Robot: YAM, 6 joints.
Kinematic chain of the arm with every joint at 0, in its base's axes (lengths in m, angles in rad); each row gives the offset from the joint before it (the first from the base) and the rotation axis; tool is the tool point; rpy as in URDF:
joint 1: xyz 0 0 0.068 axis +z
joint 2: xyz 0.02 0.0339 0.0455 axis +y
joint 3: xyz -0.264 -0.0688 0 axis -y
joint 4: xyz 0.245 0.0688 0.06 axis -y
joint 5: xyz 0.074 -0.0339 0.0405 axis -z
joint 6: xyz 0.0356 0 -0.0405 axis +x
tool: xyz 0 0 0 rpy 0 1.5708 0
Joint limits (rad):
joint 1: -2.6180..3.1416
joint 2: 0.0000..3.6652
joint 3: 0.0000..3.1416
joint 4: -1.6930..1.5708
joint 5: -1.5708..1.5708
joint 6: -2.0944..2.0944
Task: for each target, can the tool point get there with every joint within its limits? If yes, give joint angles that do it. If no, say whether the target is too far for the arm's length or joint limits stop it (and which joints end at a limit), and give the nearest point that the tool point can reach.
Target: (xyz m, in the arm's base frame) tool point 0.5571 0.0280 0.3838
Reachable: yes | joints 0.0628 2.5333 2.8564 -0.4637 0.1980 0.5911
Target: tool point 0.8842 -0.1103 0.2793
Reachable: no: too far | nearest point 0.6299 -0.0786 0.2305 | short by 0.261 m
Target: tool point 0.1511 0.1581 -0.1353
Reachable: yes | joints 0.6798 2.7875 0.7332 0.5882 -0.9030 1.6222
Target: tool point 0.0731 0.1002 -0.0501
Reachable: yes | joints 1.1044 2.9364 0.8983 -1.3816 0.6044 0.0359
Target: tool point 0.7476 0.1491 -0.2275
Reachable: no: too far | nearest point 0.5773 0.1151 -0.1477 | short by 0.191 m
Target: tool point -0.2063 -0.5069 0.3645
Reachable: yes | joints -1.9149 2.6395 2.5338 1.2099 0.7116 -1.1316
